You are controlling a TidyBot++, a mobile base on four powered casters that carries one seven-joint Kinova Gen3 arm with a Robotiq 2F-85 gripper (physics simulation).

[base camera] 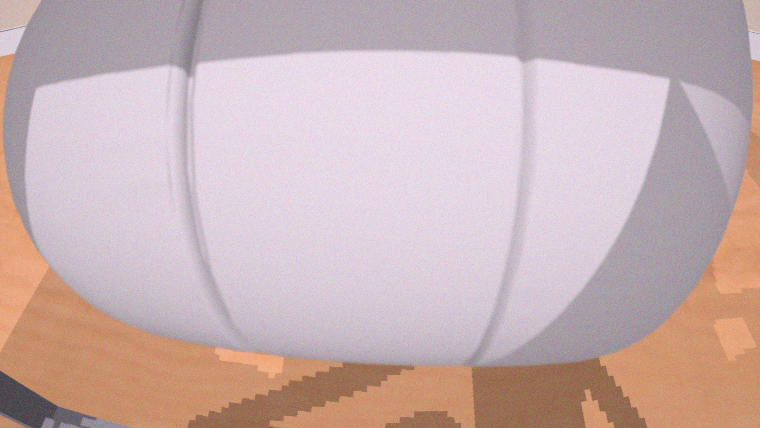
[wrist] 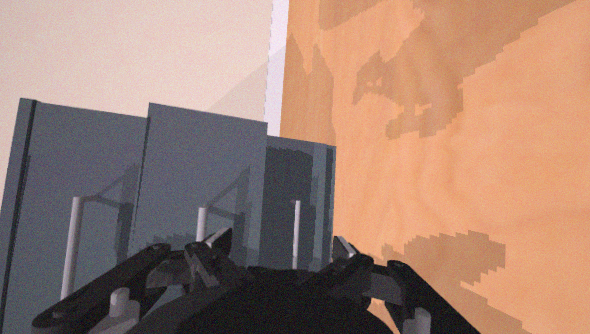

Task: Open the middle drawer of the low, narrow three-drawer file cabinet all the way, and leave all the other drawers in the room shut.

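Frame: origin at the arm's base, x ahead, y left, z up, level; centimetres.
Seen in the pictures: gripper, fingertip midpoint: (wrist: 282, 243).
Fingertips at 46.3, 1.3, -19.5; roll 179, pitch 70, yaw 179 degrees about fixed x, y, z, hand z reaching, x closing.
Offsets run from my fingertips to a thing's top centre, as dx, dy, dz. "spot": to the spot under its first point. Level surfaces: height alone.
In the wrist view the blue-grey file cabinet stands turned sideways, its top toward the left and the floor side at right. The middle drawer (wrist: 195, 165) stands out in front of its neighbours, partly open; how far is unclear. Its bar handle {spot: +8.6, +0.7, +7.0} (wrist: 201, 224) is partly covered by the left finger. The top drawer (wrist: 85, 155) and the shaded bottom drawer (wrist: 287, 175) sit further back and look shut. My gripper (wrist: 282, 243) is open, and the bottom drawer's handle {spot: +16.4, +4.9, -8.5} (wrist: 297, 232) shows between its fingertips. The cabinet does not show in the base camera view.
A large pale grey part of my arm (base camera: 356, 202) blocks most of the base camera view. The wooden floor {dz -20.1} (wrist: 500, 165) (base camera: 117, 319) carries shadows. A pale wall (wrist: 125, 50) with a white baseboard (wrist: 276, 85) stands behind the cabinet.
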